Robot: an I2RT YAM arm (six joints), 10 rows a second.
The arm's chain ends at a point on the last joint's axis. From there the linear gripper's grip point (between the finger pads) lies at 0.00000 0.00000 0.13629 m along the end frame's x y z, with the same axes.
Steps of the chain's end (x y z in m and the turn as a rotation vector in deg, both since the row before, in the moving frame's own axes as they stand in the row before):
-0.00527, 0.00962, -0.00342, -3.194, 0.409, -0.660
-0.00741, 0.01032, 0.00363, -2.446, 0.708, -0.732
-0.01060, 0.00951, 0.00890, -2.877, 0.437, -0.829
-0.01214, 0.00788, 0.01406, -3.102, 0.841, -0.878
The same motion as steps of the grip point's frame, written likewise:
-0.00425, 0.01721, -0.00364, -3.194, 0.409, -0.660
-0.00569, 0.01613, 0.00350, -2.446, 0.708, -0.732
-0.00951, 0.01634, 0.00872, -2.877, 0.437, -0.829
-0.01008, 0.01524, 0.01385, -3.102, 0.841, -0.878

